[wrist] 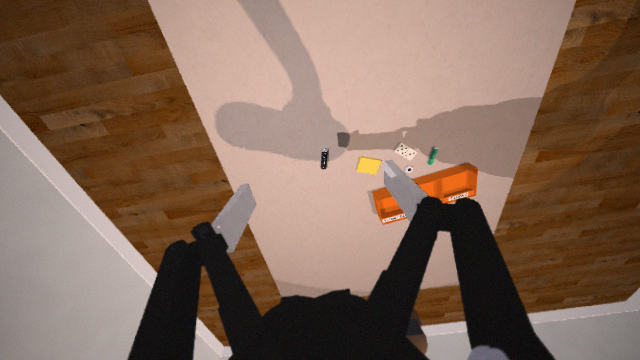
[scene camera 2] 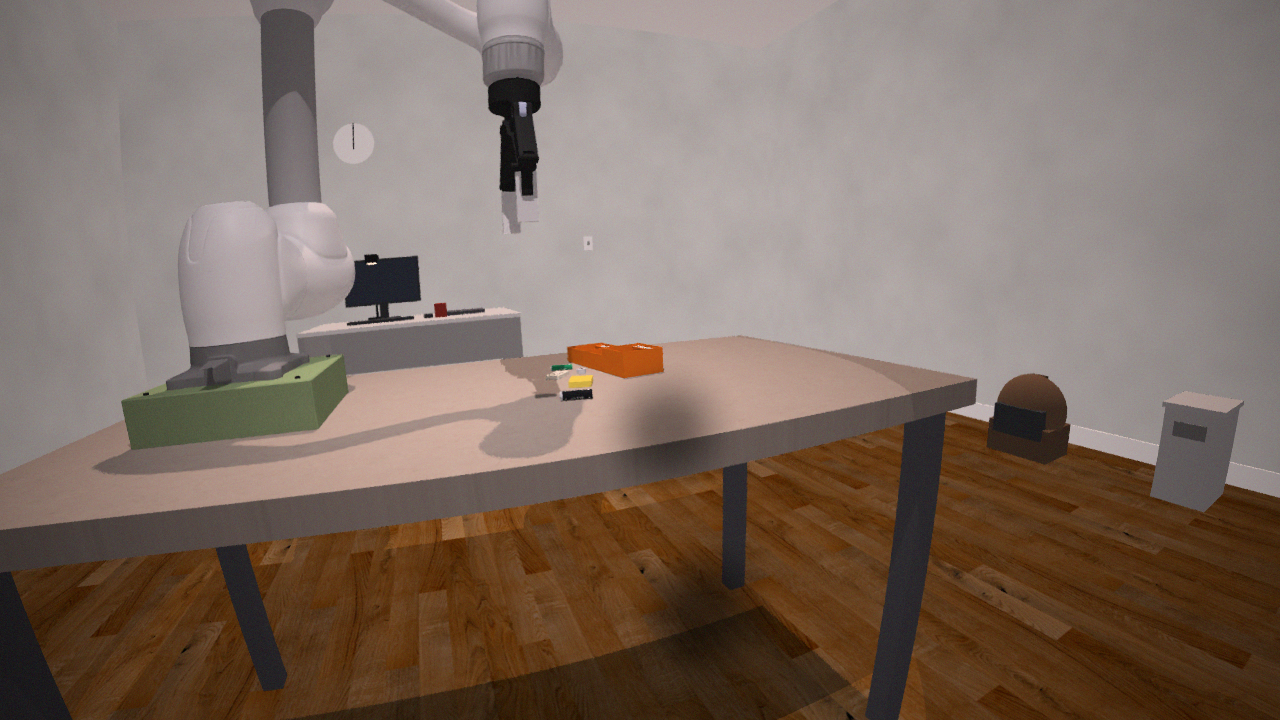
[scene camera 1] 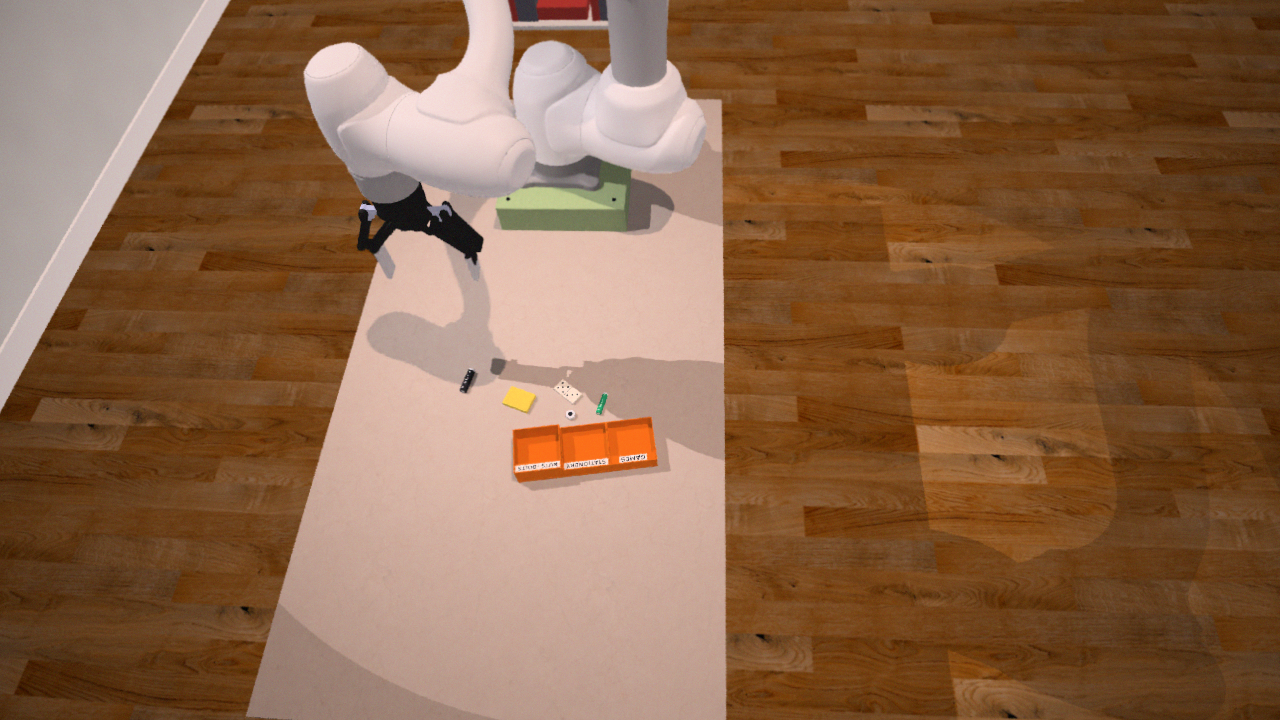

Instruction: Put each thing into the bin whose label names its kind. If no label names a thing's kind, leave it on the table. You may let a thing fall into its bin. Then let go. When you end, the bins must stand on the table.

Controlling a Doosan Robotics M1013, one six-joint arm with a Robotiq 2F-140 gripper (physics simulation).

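Seen in the pictures: gripper, fingertip midpoint: [wrist: 316, 183] [scene camera 2: 519, 228] [scene camera 1: 434, 273]; arm's base, link origin: [scene camera 2: 244, 374] [scene camera 1: 563, 159].
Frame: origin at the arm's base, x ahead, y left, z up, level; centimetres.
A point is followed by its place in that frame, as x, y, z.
Observation:
A black cylinder [scene camera 1: 467, 380] @(53.7, -11.3, -5.9) [scene camera 2: 577, 394] @(53.4, -12.2, -6.3) [wrist: 324, 159] @(53.2, -11.5, -5.8), a yellow square pad [scene camera 1: 519, 399] @(56.8, -0.5, -6.3) [scene camera 2: 580, 381] @(55.9, -3.1, -6.3) [wrist: 369, 165] @(56.4, -0.6, -6.2), a white domino [scene camera 1: 567, 390] @(53.9, 8.3, -6.6) [wrist: 405, 151] @(53.9, 8.2, -6.5), a small pale nut [scene camera 1: 570, 414] @(59.0, 9.6, -6.3) [wrist: 409, 169] @(58.9, 9.6, -6.4) and a green cylinder [scene camera 1: 601, 403] @(56.3, 15.2, -6.2) [scene camera 2: 562, 367] @(56.2, 14.7, -6.7) [wrist: 433, 155] @(55.7, 15.0, -6.3) lie apart on the table. The joined orange bins [scene camera 1: 516, 454] @(68.3, 1.3, -5.1) [scene camera 2: 640, 362] @(68.1, 1.1, -4.9) [wrist: 473, 181] @(63.7, 25.8, -5.0) stand beside them, labelled in scene camera 1, left to right, nuts and bolts (blurred), STATIONERY and GAMES. My gripper [scene camera 1: 431, 266] @(46.4, -12.5, 18.5) [scene camera 2: 520, 223] @(46.4, -12.5, 18.5) [wrist: 316, 183] @(46.4, -12.5, 18.5) is open and empty, high above the table. One finger partly hides the bins in the wrist view.
The arm's green base block [scene camera 1: 562, 217] @(14.4, 1.6, -2.7) [scene camera 2: 223, 416] @(1.6, -13.3, -3.9) stands on the table [scene camera 1: 501, 582] @(90.6, 2.5, -7.2) [scene camera 2: 805, 376] @(92.0, -15.7, -7.2). Arm shadows fall across the table near the small things. A side desk with a monitor [scene camera 2: 384, 280] stands behind in scene camera 2.

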